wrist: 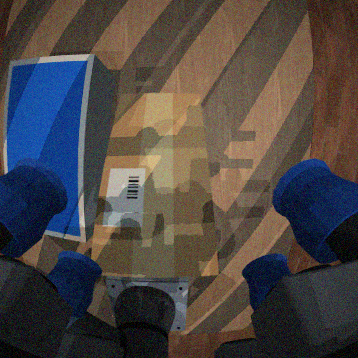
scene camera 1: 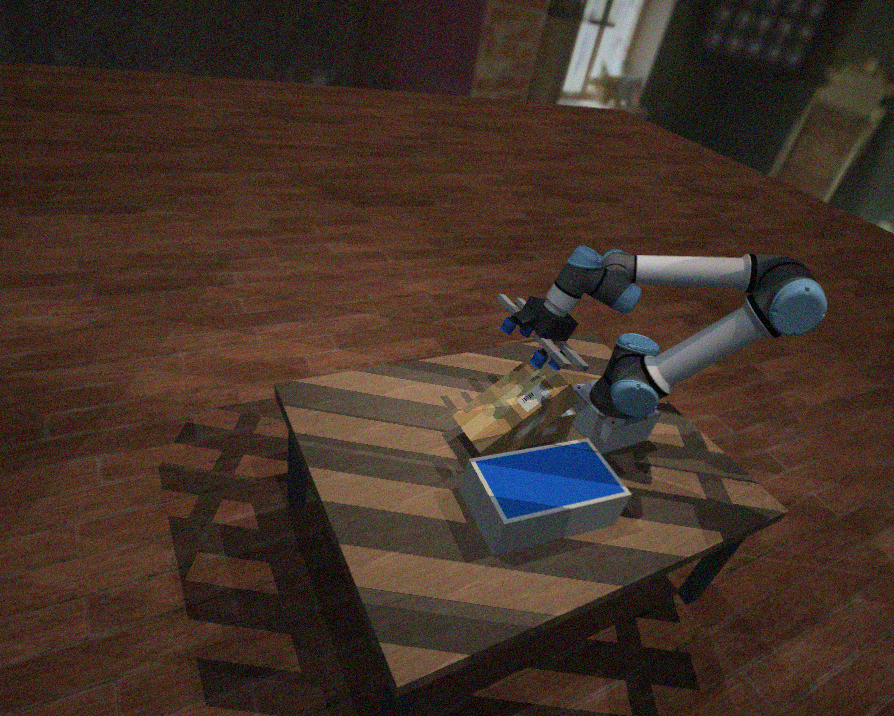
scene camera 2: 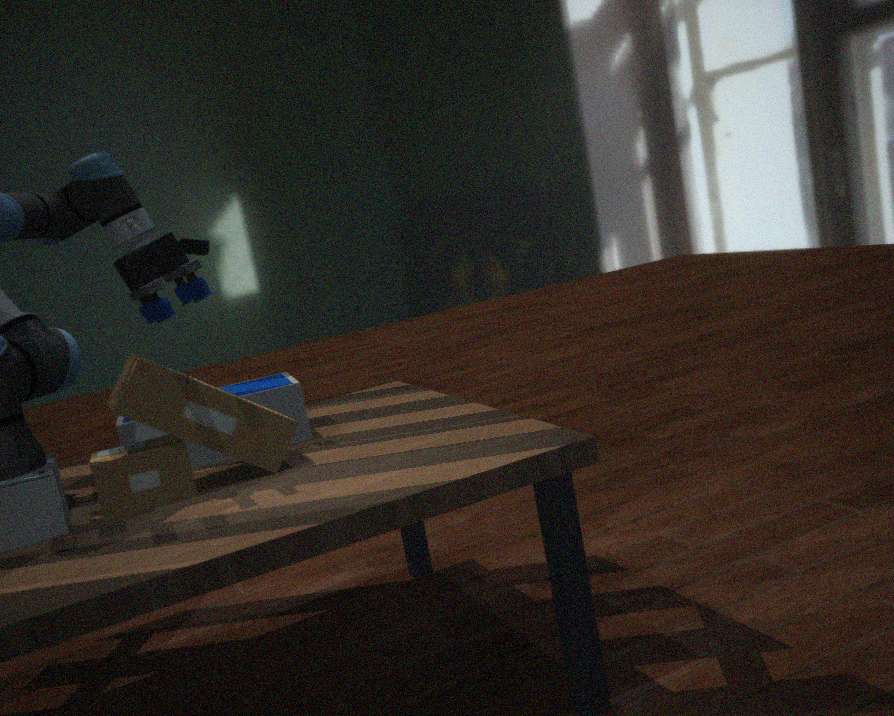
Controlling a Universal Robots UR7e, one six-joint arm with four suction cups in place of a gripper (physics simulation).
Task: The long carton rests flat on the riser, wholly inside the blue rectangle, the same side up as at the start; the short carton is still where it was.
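Frame: origin at the arm's base, x ahead, y left, z up, level; millimetres.
Seen in the pictures: hand, its tool point: [wrist: 168, 241] [scene camera 1: 529, 348] [scene camera 2: 179, 309]; arm's base, origin of its link: [wrist: 145, 306].
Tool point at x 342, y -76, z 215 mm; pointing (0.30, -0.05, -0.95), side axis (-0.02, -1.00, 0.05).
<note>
Pixels of each thing's top centre, then the offset from my tool point to it. Level surfaces: height alone.
- short carton, centre of its top: [scene camera 2: 137, 447] [scene camera 1: 545, 405] dy +14, dx -122, dz -223 mm
- grey riser, centre of its top: [scene camera 2: 208, 396] [wrist: 38, 150] [scene camera 1: 550, 476] dy +253, dx +56, dz -203 mm
- blue rectangle, centre of its top: [scene camera 2: 208, 396] [wrist: 38, 150] [scene camera 1: 550, 476] dy +253, dx +56, dz -203 mm
- wooden table, height of its surface: dz -323 mm
The long carton [scene camera 1: 492, 417] [scene camera 2: 257, 428] [wrist: 185, 175] is tilted, its end near the robot base raised on the short carton and its other end low at the table. A white barcode label shows on its upper face in the wrist view. The short carton [scene camera 2: 167, 466] stands under the raised end in scene camera 2; it is mostly hidden in the other views. The grey riser [scene camera 1: 559, 522] [scene camera 2: 299, 399] [wrist: 100, 100], with the blue rectangle [scene camera 1: 552, 477] [scene camera 2: 261, 384] [wrist: 55, 115] on top, stands beside the long carton. My gripper [scene camera 1: 531, 344] [scene camera 2: 175, 299] [wrist: 175, 240] is open, its suction cups above the long carton, apart from it.
The striped look of the wooden table [scene camera 1: 417, 578] [scene camera 2: 447, 447] [wrist: 230, 55] comes from light and shadow. The robot's base [scene camera 1: 615, 428] [scene camera 2: 33, 507] [wrist: 181, 305] stands close to the raised end of the long carton.
</note>
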